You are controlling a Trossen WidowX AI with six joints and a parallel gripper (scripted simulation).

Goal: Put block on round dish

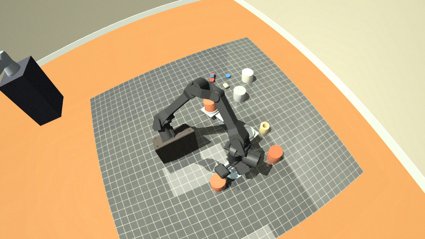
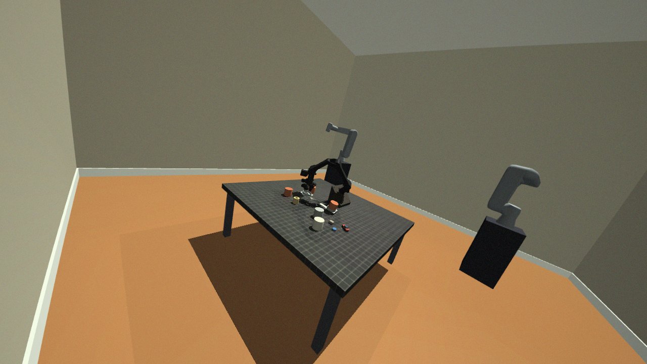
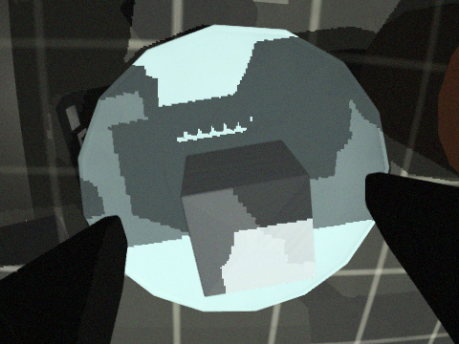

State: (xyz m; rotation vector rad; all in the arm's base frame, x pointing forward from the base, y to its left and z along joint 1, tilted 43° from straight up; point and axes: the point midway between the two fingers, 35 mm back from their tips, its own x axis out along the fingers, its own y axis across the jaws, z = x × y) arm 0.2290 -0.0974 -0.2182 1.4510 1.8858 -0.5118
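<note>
My gripper tip is right at the grey block. The rest, counted from my gripper tip: yellow spool: 24 cm ahead, 14 cm to the left, 1 cm above; then red toy car: 12 cm ahead, 60 cm to the left; then round white dish: 1 cm below.
</note>
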